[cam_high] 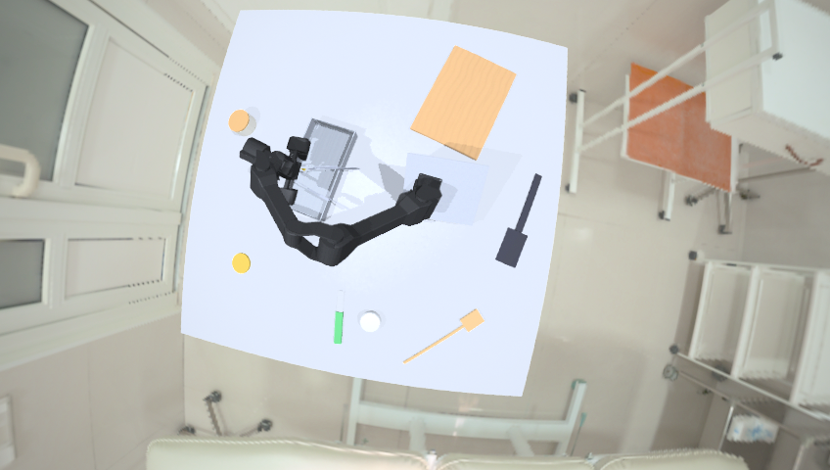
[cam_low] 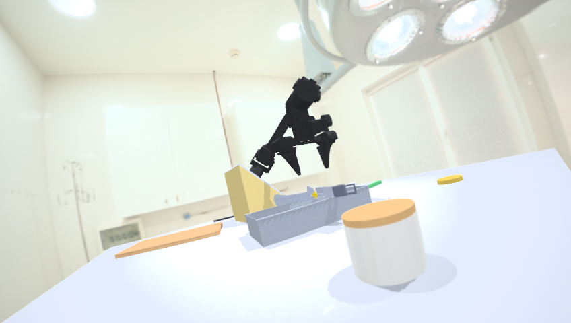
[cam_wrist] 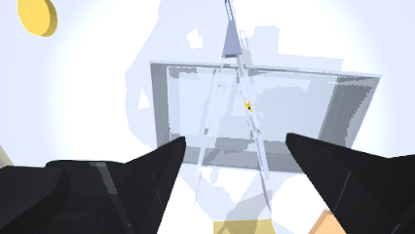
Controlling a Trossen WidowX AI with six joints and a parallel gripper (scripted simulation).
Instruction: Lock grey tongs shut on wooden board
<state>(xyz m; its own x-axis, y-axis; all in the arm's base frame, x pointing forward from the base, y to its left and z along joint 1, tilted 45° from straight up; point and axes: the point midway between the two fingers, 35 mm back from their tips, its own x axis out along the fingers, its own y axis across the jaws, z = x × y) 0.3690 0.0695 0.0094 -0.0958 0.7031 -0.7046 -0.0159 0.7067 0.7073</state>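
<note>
Right now the grey roasting tin is 100 mm below my gripper tip, 40 mm to the right of it and 10 mm behind it. From my gripper tip the other things lie so: yellow disc 330 mm to the left, 190 mm ahead, 120 mm below; wooden board 420 mm behind, 400 mm to the right, 120 mm below; white round thing 390 mm to the left, 310 mm behind, 110 mm below.
</note>
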